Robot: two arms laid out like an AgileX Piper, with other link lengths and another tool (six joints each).
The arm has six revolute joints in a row. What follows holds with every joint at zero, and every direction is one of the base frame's.
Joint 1 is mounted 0.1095 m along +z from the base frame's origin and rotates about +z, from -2.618 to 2.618 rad.
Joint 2 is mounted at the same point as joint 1 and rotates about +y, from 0 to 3.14 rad.
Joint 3 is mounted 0.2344 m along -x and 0.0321 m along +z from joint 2 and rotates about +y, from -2.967 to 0 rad.
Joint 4 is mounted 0.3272 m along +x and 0.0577 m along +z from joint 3 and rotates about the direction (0.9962, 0, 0.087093), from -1.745 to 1.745 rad.
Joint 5 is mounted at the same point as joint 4 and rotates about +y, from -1.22 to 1.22 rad.
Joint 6 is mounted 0.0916 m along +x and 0.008 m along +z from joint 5 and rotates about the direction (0.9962, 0, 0.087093), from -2.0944 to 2.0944 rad.
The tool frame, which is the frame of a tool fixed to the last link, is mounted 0.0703 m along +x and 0.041 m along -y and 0.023 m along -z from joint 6; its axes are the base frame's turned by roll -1.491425, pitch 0.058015 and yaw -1.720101 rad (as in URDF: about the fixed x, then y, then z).
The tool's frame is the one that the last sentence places.
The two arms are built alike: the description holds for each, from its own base.
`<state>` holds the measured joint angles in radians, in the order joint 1, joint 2, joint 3, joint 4, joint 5, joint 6, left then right.
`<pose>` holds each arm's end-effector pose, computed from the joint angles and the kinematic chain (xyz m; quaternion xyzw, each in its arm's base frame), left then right.
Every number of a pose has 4 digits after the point. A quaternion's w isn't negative.
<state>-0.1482 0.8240 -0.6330 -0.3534 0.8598 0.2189 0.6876 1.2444 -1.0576 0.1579 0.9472 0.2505</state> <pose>0.2444 -0.1194 0.1658 -0.5465 0.7545 -0.3592 0.0548 0.2633 0.2057 0.1769 -0.7822 0.5775 -0.0643 0.2249</pose>
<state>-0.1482 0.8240 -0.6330 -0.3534 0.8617 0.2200 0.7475 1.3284 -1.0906 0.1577 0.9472 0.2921</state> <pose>0.2441 -0.1194 0.1656 -0.5462 0.7551 -0.3586 0.0542 0.2564 0.2289 0.1604 -0.7929 0.5734 -0.0464 0.2009</pose>
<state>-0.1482 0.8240 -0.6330 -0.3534 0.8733 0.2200 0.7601 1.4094 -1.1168 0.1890 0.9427 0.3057</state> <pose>0.2423 -0.1194 0.1650 -0.5466 0.7567 -0.3553 0.0497 0.2562 0.2421 0.1416 -0.7932 0.5815 -0.0245 0.1789</pose>
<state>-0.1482 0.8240 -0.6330 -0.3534 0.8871 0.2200 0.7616 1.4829 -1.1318 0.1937 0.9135 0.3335</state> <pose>0.2401 -0.1194 0.1643 -0.5470 0.7585 -0.3513 0.0444 0.2612 0.2497 0.1213 -0.7858 0.5962 -0.0172 0.1633</pose>
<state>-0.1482 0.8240 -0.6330 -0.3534 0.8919 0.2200 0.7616 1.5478 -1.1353 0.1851 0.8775 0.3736</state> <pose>0.2394 -0.1194 0.1640 -0.5471 0.7592 -0.3500 0.0425 0.2654 0.2537 0.0995 -0.7752 0.6140 -0.0157 0.1477</pose>
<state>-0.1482 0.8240 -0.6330 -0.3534 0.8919 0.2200 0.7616 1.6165 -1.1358 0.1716 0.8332 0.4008</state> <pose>0.2394 -0.1194 0.1640 -0.5471 0.7592 -0.3500 0.0425 0.2702 0.2563 0.0749 -0.7684 0.6257 -0.0186 0.1332</pose>
